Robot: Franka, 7 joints.
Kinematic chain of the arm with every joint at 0, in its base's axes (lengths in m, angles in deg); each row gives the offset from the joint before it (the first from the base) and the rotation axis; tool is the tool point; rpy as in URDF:
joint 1: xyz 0 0 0.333 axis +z
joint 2: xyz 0 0 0 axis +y
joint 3: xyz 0 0 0.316 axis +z
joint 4: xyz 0.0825 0 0 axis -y
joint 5: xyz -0.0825 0 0.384 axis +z
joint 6: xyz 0 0 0 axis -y
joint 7: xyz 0.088 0 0 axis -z
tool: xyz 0 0 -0.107 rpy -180 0 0
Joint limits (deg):
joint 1: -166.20..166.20
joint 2: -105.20..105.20
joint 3: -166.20..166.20
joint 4: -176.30..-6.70
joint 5: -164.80..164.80
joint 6: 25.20..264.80
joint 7: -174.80..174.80
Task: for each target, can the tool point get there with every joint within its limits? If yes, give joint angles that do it. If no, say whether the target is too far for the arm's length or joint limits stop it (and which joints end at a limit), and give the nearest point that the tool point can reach.
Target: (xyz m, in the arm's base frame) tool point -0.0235 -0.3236 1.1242
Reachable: yes | joints 57.72 -27.90 -51.90 -20.81 132.69 141.70 1.11
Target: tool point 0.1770 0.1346 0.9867
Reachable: yes | joints 87.60 -45.19 -21.81 -104.97 -29.20 188.95 -102.41
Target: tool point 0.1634 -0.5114 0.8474
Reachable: yes | joints -14.31 43.25 -106.04 -54.08 -7.17 88.31 -66.91
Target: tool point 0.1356 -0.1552 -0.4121
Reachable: no: joint limits stop it (at a limit: joint 2) | nearest point 0.1405 -0.1608 -0.3562 | short by 0.056 m
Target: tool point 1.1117 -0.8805 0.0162
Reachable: no: too far | nearest point 0.6563 -0.5198 0.1460 | short by 0.595 m
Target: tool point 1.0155 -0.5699 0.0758
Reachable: no: too far | nearest point 0.7305 -0.4100 0.1480 | short by 0.335 m
